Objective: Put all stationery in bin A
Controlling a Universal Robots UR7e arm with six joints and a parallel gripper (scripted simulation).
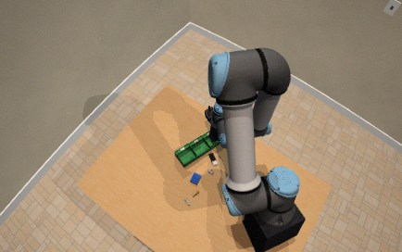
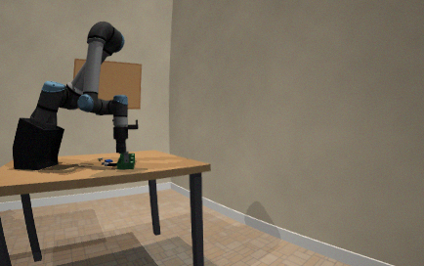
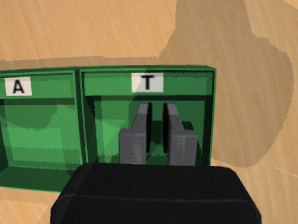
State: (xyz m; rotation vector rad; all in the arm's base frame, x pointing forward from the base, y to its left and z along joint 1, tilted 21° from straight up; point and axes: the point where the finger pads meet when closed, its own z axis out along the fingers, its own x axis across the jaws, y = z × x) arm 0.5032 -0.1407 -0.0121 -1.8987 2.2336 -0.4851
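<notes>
The green bin lies 9 cm to the left of my hand, 1 cm below it and 1 cm ahead of it. The rest, counted from my hand: blue pad (22 cm to the left, 10 cm behind, 3 cm below); then black block (9 cm to the left, 9 cm behind, 3 cm below); then brass screw (27 cm to the left, 15 cm behind, 3 cm below).
</notes>
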